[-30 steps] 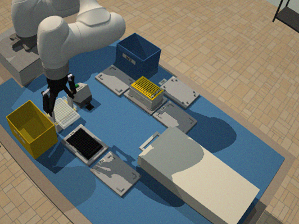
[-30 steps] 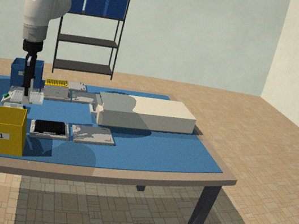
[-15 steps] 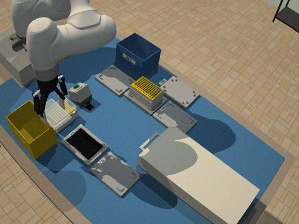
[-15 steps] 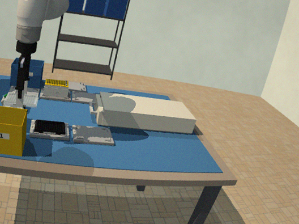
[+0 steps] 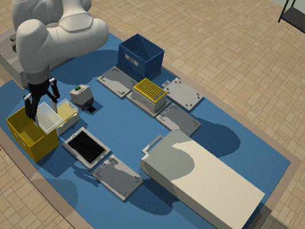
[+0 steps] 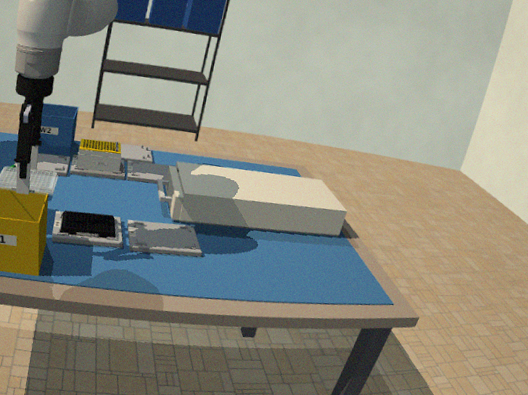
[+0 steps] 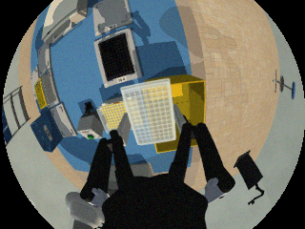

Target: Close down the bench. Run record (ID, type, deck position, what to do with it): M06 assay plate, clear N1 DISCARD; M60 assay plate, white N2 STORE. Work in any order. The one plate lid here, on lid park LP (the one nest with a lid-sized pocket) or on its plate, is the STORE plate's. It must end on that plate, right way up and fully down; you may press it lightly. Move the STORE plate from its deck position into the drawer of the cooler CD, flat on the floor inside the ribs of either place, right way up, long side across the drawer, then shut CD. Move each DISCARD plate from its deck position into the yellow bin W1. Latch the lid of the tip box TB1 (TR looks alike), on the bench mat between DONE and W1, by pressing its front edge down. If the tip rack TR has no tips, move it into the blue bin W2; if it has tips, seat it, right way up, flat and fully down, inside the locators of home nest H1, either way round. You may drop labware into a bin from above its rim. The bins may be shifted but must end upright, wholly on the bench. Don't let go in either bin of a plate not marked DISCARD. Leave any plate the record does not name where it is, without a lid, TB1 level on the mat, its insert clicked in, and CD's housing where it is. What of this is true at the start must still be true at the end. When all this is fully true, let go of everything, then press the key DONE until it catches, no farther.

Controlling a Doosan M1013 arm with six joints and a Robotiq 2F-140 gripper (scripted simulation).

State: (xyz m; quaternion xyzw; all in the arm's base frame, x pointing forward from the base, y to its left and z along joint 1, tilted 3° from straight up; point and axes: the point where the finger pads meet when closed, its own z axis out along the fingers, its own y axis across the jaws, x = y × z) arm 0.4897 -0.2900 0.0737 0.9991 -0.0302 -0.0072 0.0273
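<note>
Right now my hand is 44 cm to the right of the tip rack TR, 16 cm short of it and 11 cm above it. The rest, counted from my hand: yellow bin W1: 13 cm below, 5 cm to the right, 4 cm behind; then clear plate: 2 cm below; then black plate: 15 cm below, 14 cm ahead, 7 cm to the left.
</note>
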